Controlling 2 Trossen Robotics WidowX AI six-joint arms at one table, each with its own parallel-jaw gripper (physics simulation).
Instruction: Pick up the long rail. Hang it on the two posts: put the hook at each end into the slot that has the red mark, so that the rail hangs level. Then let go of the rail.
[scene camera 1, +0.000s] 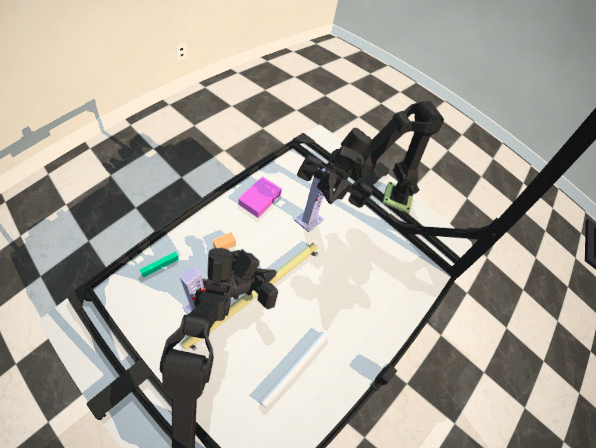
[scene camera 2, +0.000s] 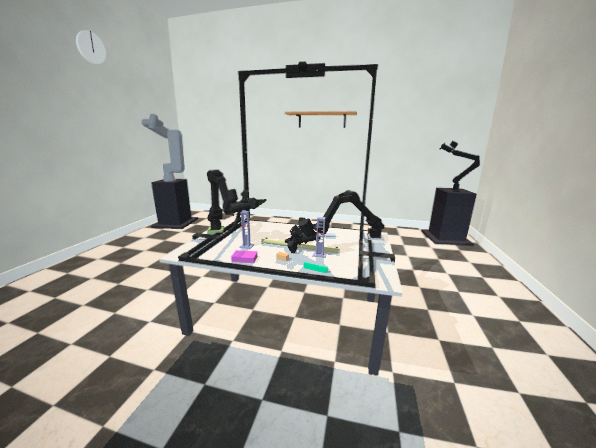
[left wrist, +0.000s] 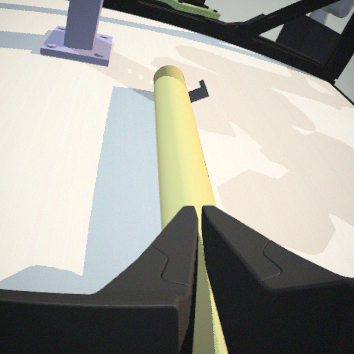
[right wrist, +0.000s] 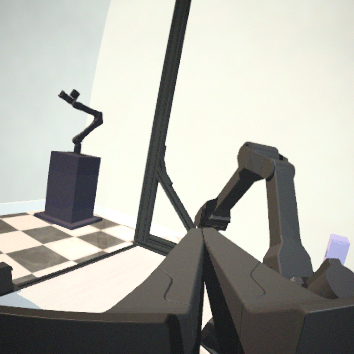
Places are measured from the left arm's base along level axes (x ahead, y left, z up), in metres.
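Pixels of known places: left gripper, between the fingertips: (scene camera 1: 275, 272) (scene camera 2: 284, 241) (left wrist: 197, 216); right gripper, between the fingertips: (scene camera 1: 330, 202) (scene camera 2: 266, 199) (right wrist: 201, 238); left arm's base, origin of its link: (scene camera 2: 375, 236); right arm's base, origin of its link: (scene camera 1: 399, 195) (scene camera 2: 215, 228) (left wrist: 186, 0).
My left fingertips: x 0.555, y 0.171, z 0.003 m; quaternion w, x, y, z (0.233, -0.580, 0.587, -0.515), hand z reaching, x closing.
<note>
Ahead of a thing's pixels: the offset from my left fingertips to its top centre. "*": to the spot under its first point.
The long yellow-green rail @(0.087 m back, 0.005 m left, 0.003 m down) (scene camera 1: 292, 262) (scene camera 2: 274, 242) (left wrist: 179, 147) lies flat on the white table, with a small dark hook @(* 0.123 m ahead, 0.048 m right, 0.012 m down) (left wrist: 198, 92) at its far end. My left gripper (scene camera 1: 266, 284) (scene camera 2: 292, 240) (left wrist: 197, 216) is shut and sits just over the rail's middle; the rail runs on below the closed fingertips. My right gripper (scene camera 1: 306, 168) (scene camera 2: 261, 201) (right wrist: 201, 238) is shut and empty, held high beside the top of the far lavender post @(0.223 m ahead, 0.039 m left, 0.184 m up) (scene camera 1: 314, 200) (scene camera 2: 246, 228) (left wrist: 75, 46). The near lavender post @(0.210 m back, 0.091 m left, 0.184 m up) (scene camera 1: 191, 282) (scene camera 2: 319, 236) stands beside the left arm.
A magenta box @(0.182 m ahead, 0.203 m left, 0.000 m up) (scene camera 1: 260, 196) (scene camera 2: 244, 256), an orange block @(0.017 m back, 0.174 m left, 0.000 m up) (scene camera 1: 225, 241) (scene camera 2: 282, 256) and a green bar @(0.196 m back, 0.268 m left, 0.005 m down) (scene camera 1: 159, 264) (scene camera 2: 315, 268) lie on the table. A pale grey cylinder @(0.181 m back, 0.201 m right, 0.005 m down) (scene camera 1: 292, 366) lies near the front edge. A black frame (scene camera 2: 243, 133) rings the table.
</note>
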